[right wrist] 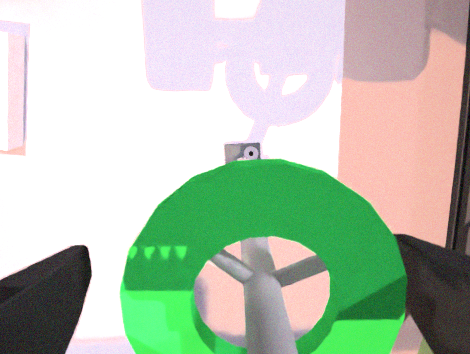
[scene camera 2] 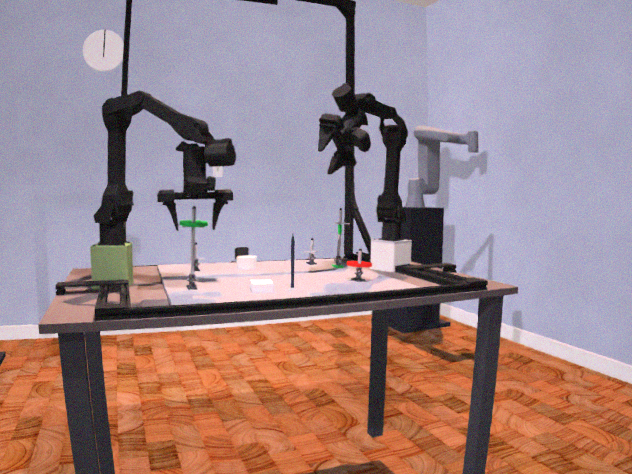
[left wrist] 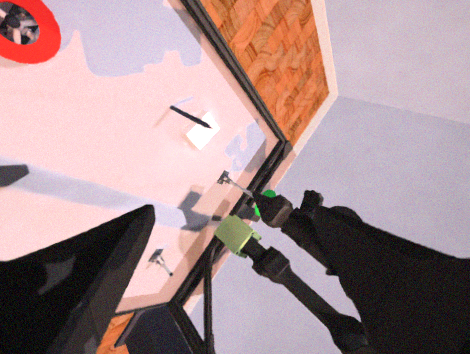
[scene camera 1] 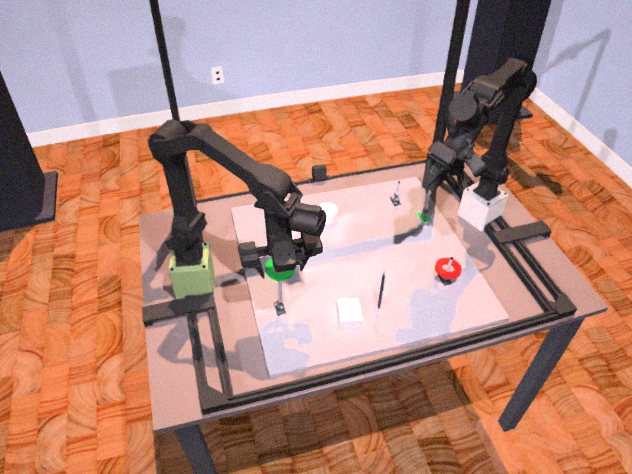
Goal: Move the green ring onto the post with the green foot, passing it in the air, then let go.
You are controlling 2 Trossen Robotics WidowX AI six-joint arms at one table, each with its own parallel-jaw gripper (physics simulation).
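Frame: origin at the left arm's base, x back, y left, z down, level; centimetres.
Seen in the pictures: left gripper, fingertip midpoint: (scene camera 2: 324, 162) (left wrist: 236, 212) (scene camera 1: 427, 189); right gripper, fingertip midpoint: (right wrist: 241, 254) (scene camera 2: 195, 230) (left wrist: 260, 197) (scene camera 1: 282, 273); left arm's base, origin of the base link: (scene camera 2: 391, 239) (scene camera 1: 486, 192); right arm's base, origin of the base link: (scene camera 2: 111, 244) (left wrist: 249, 245) (scene camera 1: 189, 256).
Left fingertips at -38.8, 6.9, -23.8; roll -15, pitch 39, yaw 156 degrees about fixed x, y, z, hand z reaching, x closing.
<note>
Offsets run from my left fingertips to a thing's middle, as dx, dy, dz. "spot": to the spot under its first point.
The green ring @[-33.2, -12.6, +16.0] (scene camera 1: 278, 273) (scene camera 2: 202, 223) (right wrist: 270, 200) sits level near the top of a tall grey post (scene camera 1: 280, 293) (scene camera 2: 192, 255) (right wrist: 265, 305) at the left of the table. My right gripper (scene camera 2: 196, 228) (right wrist: 241, 254) is open, with one finger on each side of the ring at about its height and nothing gripped. The post with the green foot @[spot: +22.1, -15.7, +31.8] (scene camera 1: 424, 217) (scene camera 2: 338, 247) stands at the right; in scene camera 1 a finger hides most of it. My left gripper (scene camera 2: 325, 160) is open and empty, high up above and near that post.
A red ring @[+8.9, +5.4, +28.0] (scene camera 1: 440, 269) (scene camera 2: 352, 263) (left wrist: 49, 42) rests on a short post at the right. A thin dark upright rod @[-12.2, +1.4, +25.6] (scene camera 1: 381, 290) (scene camera 2: 292, 260) (left wrist: 187, 115) and a low white block @[-20.1, -1.5, +31.6] (scene camera 1: 349, 311) (scene camera 2: 261, 285) stand near the middle. A short post @[spot: +20.3, -26.9, +31.5] (scene camera 1: 395, 200) (scene camera 2: 311, 252) stands at the back.
</note>
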